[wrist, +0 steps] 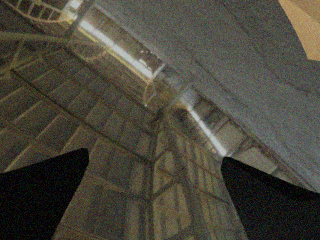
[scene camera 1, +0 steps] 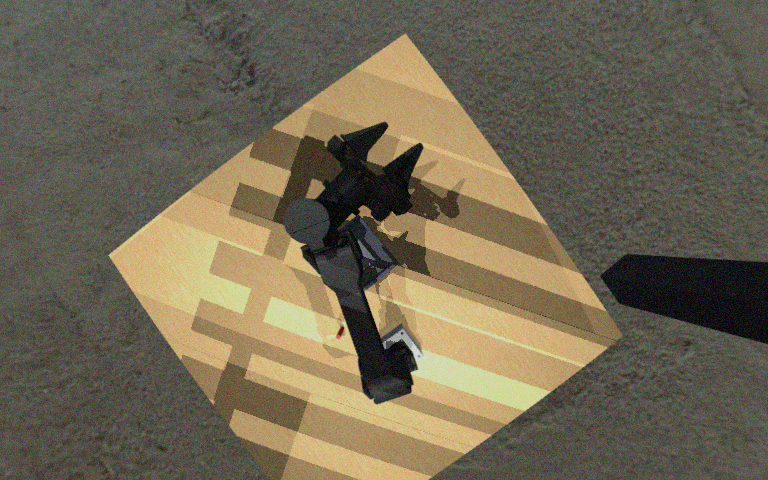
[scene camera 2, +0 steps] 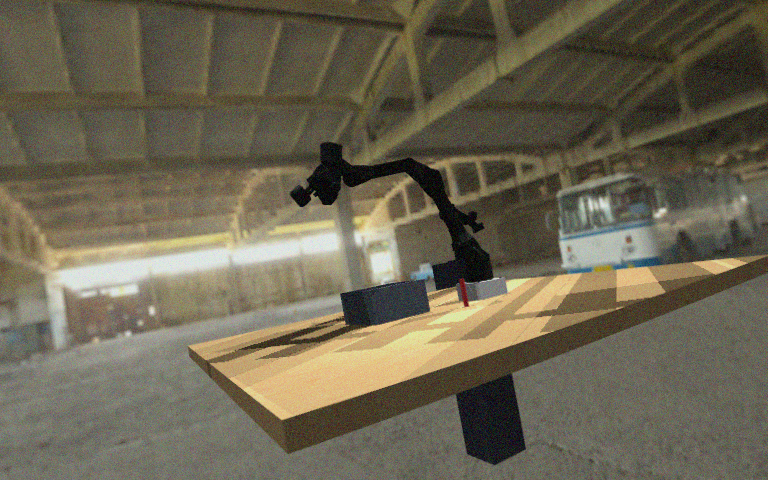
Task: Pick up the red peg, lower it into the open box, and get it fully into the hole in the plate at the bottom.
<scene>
In view: the gripper (scene camera 1: 403,133) and a dark box (scene camera 2: 381,304).
The dark box also shows in scene camera 1 (scene camera 1: 385,261). The gripper also shows in the wrist view (wrist: 156,160) and in scene camera 2 (scene camera 2: 302,187). The wrist view does not show the dark box: it is out of frame.
</scene>
